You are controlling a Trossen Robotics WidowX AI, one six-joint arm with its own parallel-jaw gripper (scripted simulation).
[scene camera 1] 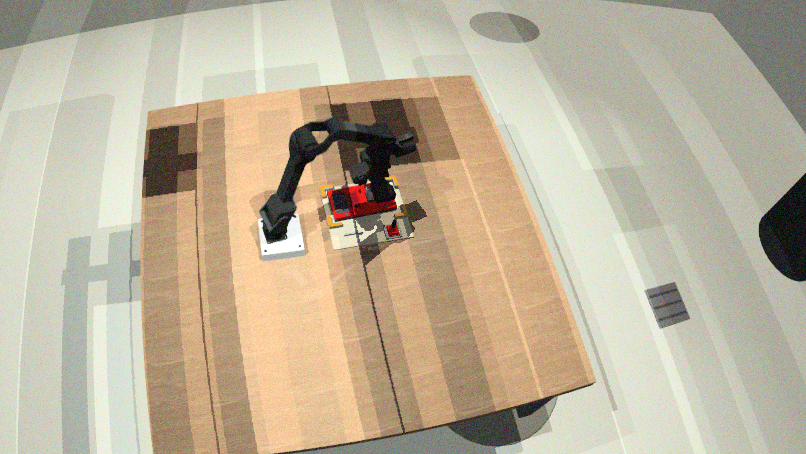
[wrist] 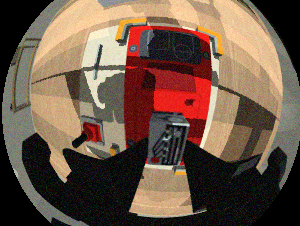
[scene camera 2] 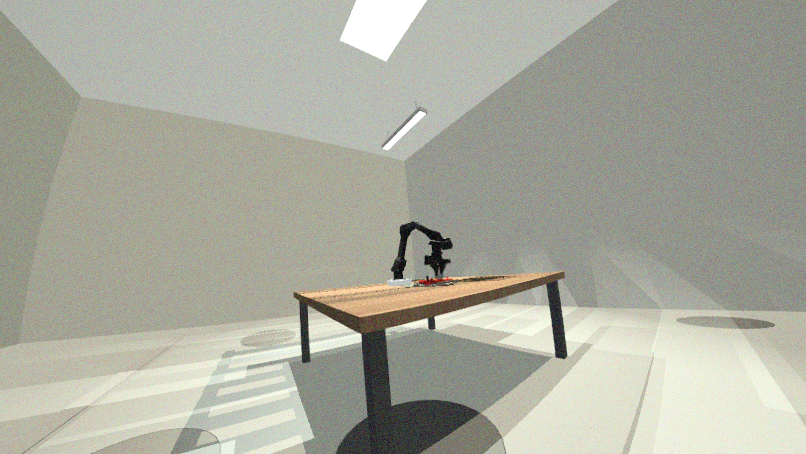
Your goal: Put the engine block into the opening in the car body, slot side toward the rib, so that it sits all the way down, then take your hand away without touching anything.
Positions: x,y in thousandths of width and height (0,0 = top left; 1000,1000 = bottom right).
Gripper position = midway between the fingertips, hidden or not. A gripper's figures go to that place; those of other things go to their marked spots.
Scene:
The gripper (scene camera 1: 465,422): 1.79 m from the lens. A red car body (scene camera 1: 435,446): 1.79 m from the lens.

